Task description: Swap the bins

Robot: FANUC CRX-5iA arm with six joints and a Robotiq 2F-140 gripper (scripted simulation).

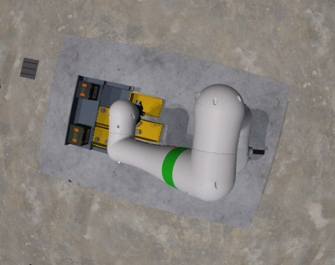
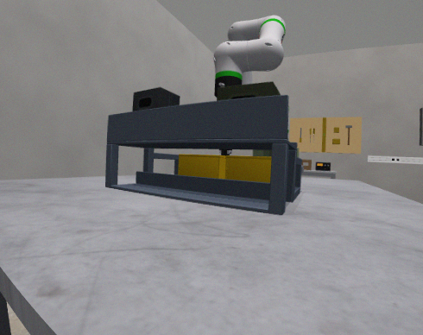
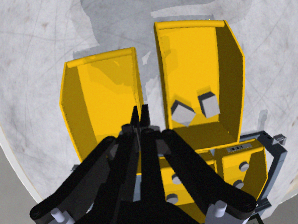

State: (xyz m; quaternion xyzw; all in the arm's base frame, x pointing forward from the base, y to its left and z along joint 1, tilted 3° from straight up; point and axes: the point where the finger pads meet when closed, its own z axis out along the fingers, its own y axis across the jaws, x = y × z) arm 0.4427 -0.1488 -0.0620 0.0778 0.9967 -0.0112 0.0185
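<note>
The grey part is 6 cm to the left of my hand, 6 cm below it and 3 cm ahead of it. Round my hand: dark shelf (22 cm ahead, 3 cm to the left, 1 cm below); then black box (27 cm ahead, 10 cm to the right, 9 cm above).
</note>
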